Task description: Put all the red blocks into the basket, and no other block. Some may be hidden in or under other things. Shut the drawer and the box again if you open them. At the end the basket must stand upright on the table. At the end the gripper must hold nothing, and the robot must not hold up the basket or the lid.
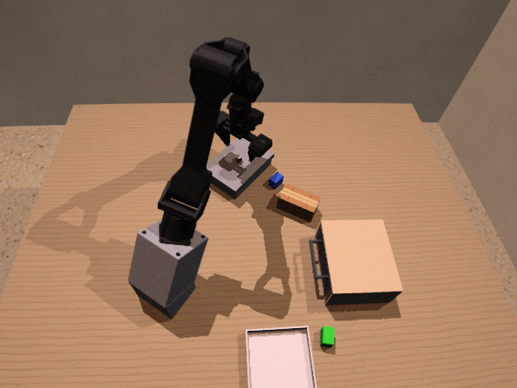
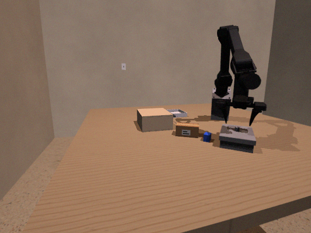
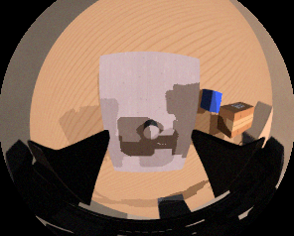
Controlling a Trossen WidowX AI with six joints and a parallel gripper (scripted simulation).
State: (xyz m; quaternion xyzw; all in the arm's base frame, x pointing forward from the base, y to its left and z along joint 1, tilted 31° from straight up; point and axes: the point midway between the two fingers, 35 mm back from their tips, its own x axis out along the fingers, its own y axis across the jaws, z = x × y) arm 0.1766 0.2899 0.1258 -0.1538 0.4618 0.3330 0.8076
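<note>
My gripper is now 70 mm above the knobbed lid. From my hand the other things lie so: drawer 250 mm ahead, 350 mm to the right, 80 mm below; then blue block 110 mm ahead, 60 mm to the right, 100 mm below; then brown crate 160 mm ahead, 150 mm to the right, 80 mm below.
</note>
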